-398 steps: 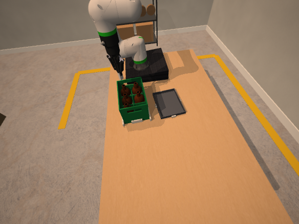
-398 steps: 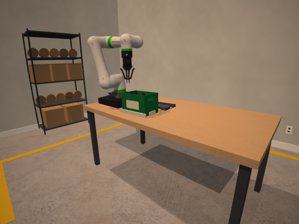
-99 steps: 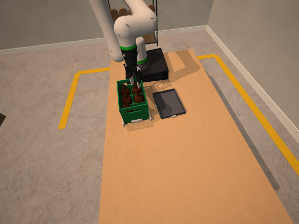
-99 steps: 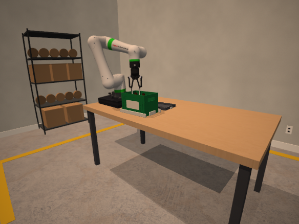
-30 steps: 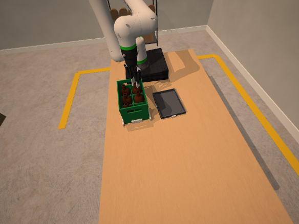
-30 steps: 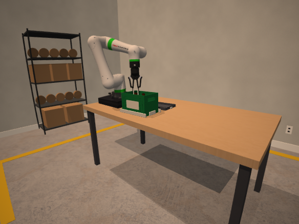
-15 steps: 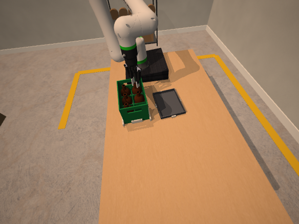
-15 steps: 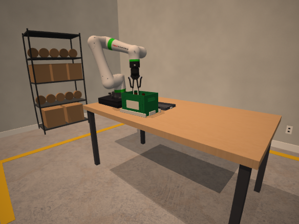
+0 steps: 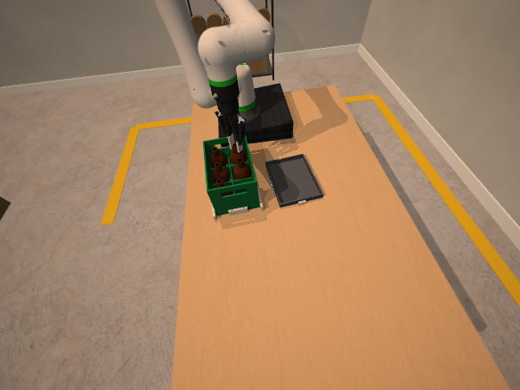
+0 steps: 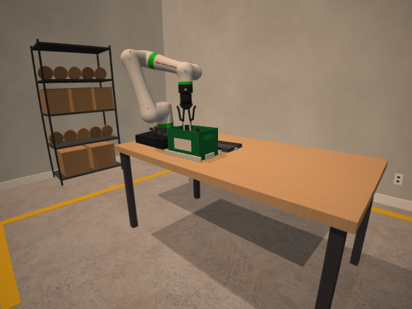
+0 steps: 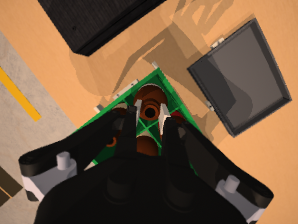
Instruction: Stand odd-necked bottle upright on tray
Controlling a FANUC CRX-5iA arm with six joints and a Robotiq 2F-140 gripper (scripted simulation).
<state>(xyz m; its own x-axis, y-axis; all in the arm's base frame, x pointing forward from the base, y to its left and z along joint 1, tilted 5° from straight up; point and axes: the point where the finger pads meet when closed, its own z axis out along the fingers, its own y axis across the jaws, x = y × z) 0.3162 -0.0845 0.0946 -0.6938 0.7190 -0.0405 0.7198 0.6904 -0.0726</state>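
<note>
The glass bottle is 9 cm below my hand. The rest, counted from my hand: dark grey tray 22 cm to the left, 16 cm below, 12 cm ahead; green crate 9 cm below, 9 cm ahead, 4 cm to the right.
</note>
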